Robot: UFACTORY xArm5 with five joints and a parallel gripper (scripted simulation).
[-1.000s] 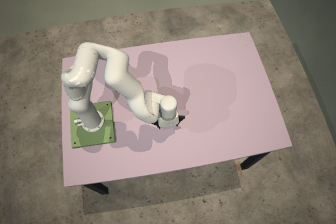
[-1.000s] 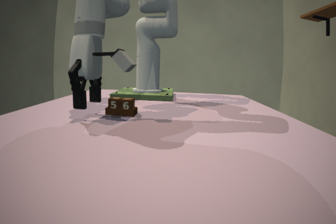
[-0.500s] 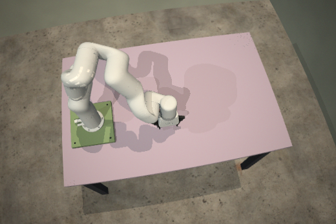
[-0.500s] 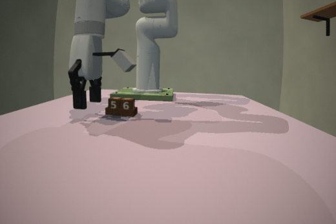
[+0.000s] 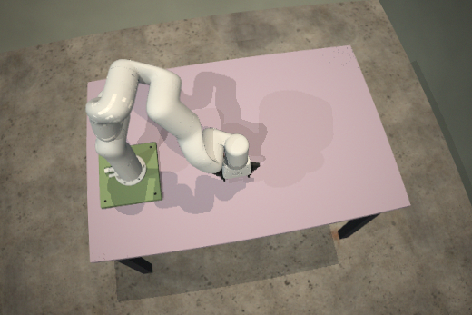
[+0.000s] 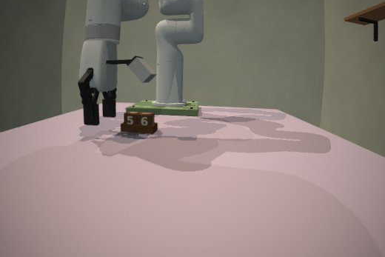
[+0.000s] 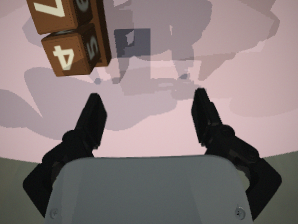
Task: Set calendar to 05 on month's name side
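The cube is 5 cm behind my hand, 6 cm to the left of it and 1 cm below it. Also, from my hand: brown calendar tray (4 cm behind, 8 cm to the left, 3 cm below).
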